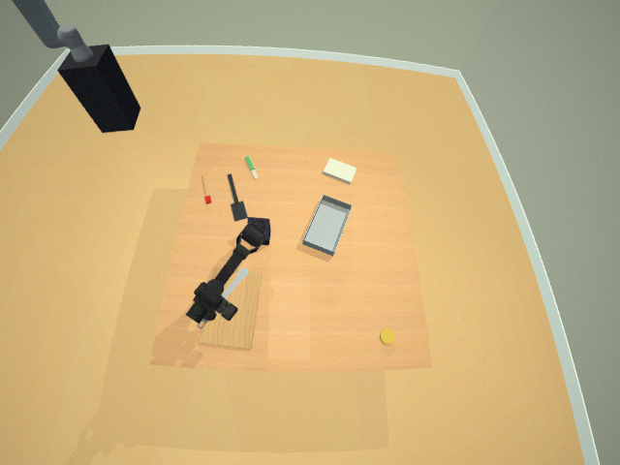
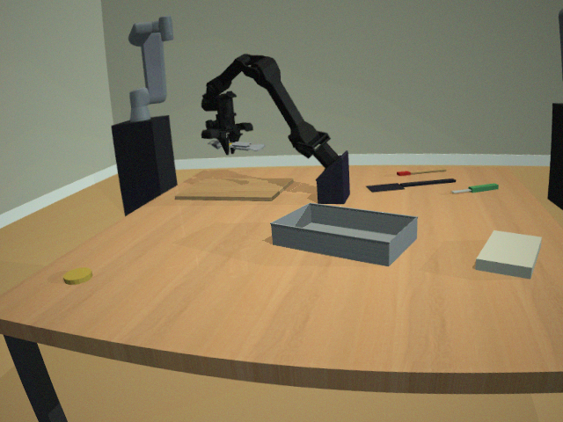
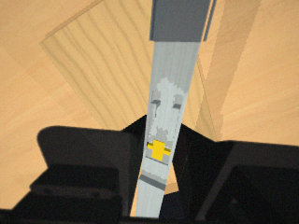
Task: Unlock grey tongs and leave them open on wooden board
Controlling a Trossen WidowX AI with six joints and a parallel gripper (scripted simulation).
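My gripper tip is 120 mm above the wooden board, 30 mm short of it and 10 mm to the right of it. From my gripper tip the other things lie so: grey roasting tin: 540 mm ahead, 400 mm to the left, 100 mm below; dark spatula: 610 mm to the left, 120 mm below, 40 mm ahead; yellow lock piece: 40 mm above.
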